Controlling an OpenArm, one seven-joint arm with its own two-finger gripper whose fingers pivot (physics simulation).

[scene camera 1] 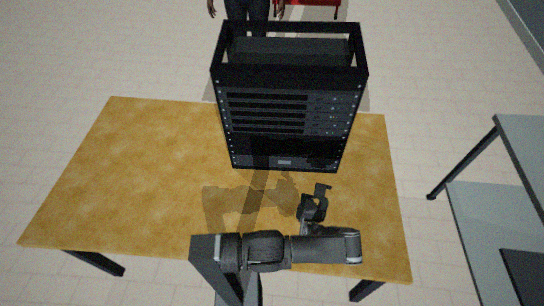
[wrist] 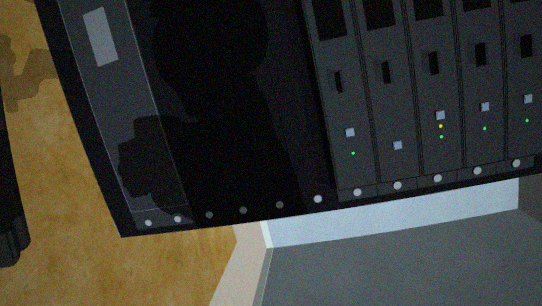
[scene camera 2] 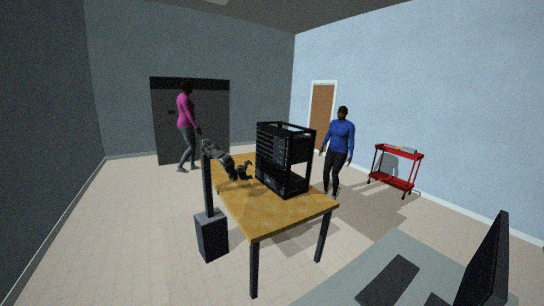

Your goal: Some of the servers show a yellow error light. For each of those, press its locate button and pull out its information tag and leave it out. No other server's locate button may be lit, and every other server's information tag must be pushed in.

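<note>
The black rack (scene camera 1: 224, 146) (scene camera 2: 310, 169) stands on the table and holds several servers. In the wrist view, the middle server (wrist: 432, 92) shows a yellow light (wrist: 440, 126) and a green light (wrist: 441, 136) beside its pale button (wrist: 440, 115). The bottom server's button (wrist: 350, 132) and the two upper servers' buttons (wrist: 485, 106) (wrist: 528, 98) each have a green light near them. The second server's button (wrist: 397, 145) shows no light beside it. Small dark slots mark each front; I cannot tell which tags are out. My gripper (scene camera 1: 314, 194) (scene camera 2: 250, 170) is open and empty, in front of the rack's lower part.
The wooden table (scene camera 1: 150, 150) (scene camera 2: 270, 217) extends around the rack. Shadows of the arm fall on the table and rack front. A person in blue (scene camera 2: 341, 137) stands behind the rack, and another in pink (scene camera 2: 185, 110) stands beyond the arm. A red cart (scene camera 2: 395, 181) is farther back.
</note>
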